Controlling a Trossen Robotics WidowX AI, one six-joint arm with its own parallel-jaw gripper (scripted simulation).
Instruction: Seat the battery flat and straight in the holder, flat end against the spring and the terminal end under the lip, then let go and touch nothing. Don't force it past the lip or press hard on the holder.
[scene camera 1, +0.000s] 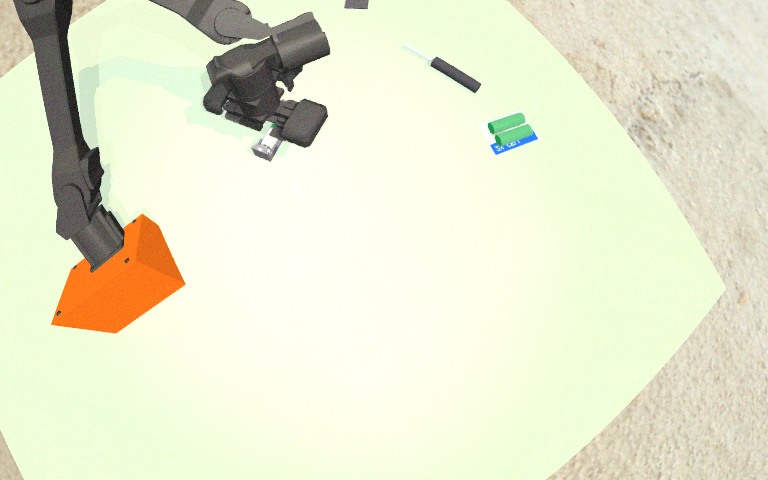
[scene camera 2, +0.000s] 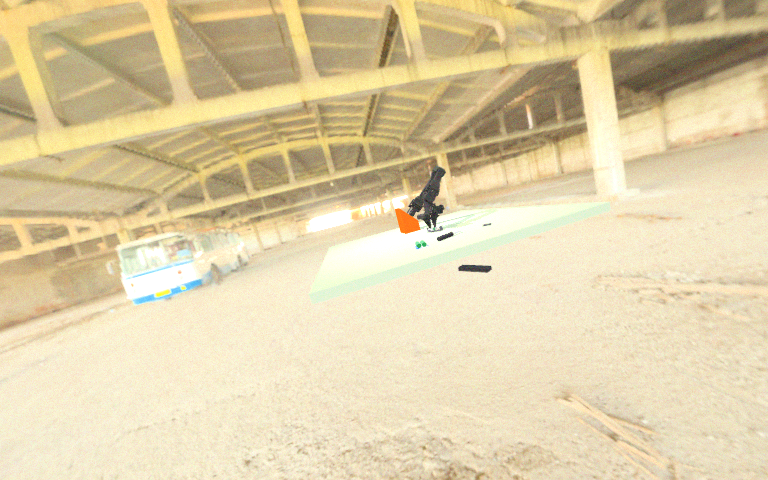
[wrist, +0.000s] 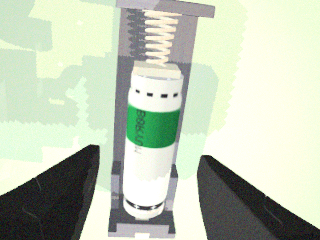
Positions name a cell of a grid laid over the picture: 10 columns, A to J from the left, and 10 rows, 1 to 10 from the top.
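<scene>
Gripper, mine: visible at my gripper (scene camera 1: D3) and, in the wrist view, at the gripper (wrist: E7). A battery (wrist: E5) is visible as well.
</scene>
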